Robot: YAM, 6 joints.
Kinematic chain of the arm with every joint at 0, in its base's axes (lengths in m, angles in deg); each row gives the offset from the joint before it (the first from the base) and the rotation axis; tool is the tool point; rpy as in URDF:
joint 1: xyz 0 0 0.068 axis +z
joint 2: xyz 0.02 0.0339 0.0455 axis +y
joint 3: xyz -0.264 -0.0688 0 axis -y
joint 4: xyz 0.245 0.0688 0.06 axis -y
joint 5: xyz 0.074 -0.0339 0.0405 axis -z
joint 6: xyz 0.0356 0 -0.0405 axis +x
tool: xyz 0 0 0 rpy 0 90 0
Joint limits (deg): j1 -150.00..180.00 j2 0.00..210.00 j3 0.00..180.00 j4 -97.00..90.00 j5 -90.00..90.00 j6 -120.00..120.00
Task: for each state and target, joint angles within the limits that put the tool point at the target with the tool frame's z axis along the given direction. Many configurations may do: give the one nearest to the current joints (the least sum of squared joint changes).
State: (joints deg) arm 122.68 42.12 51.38 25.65 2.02 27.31
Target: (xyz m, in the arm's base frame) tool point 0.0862 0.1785 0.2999 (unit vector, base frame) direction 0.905 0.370 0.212
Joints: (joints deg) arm 71.91 51.87 26.14 44.26 48.17 27.31
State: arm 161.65 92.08 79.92 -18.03 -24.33 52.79
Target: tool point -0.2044 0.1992 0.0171 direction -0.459 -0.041 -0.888
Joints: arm 133.14 117.93 39.73 5.94 -21.27 52.79
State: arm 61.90 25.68 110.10 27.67 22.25 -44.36
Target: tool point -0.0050 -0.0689 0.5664 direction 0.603 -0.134 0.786
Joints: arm 67.57 30.56 76.30 36.57 37.50 -44.36
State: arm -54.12 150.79 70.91 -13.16 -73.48 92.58
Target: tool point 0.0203 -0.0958 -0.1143 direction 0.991 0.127 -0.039
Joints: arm -98.50 177.50 48.12 -42.46 -74.05 92.58
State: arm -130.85 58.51 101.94 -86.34 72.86 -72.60
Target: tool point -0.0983 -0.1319 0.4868 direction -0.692 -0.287 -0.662
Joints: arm -121.19 72.14 110.93 -86.43 26.33 -72.60
